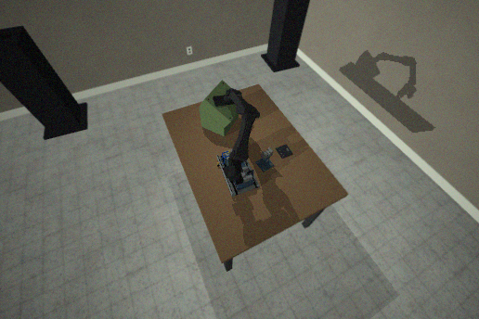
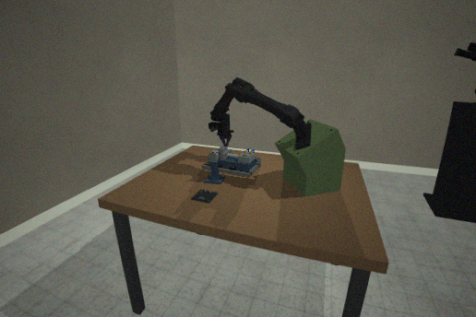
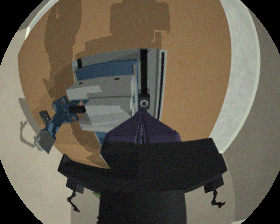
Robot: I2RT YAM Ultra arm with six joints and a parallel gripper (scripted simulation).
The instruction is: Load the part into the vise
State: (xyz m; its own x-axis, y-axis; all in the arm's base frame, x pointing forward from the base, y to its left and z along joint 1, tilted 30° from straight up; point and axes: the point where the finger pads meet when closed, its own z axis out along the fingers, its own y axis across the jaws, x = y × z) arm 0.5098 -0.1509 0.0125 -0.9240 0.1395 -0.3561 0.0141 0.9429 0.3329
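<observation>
Right now my hand is 40 mm to the right of the part and 20 mm above it. Round my hand: vise (70 mm behind, 60 mm to the left, 70 mm below); infeed plate (110 mm behind, 440 mm to the left, 100 mm below).
</observation>
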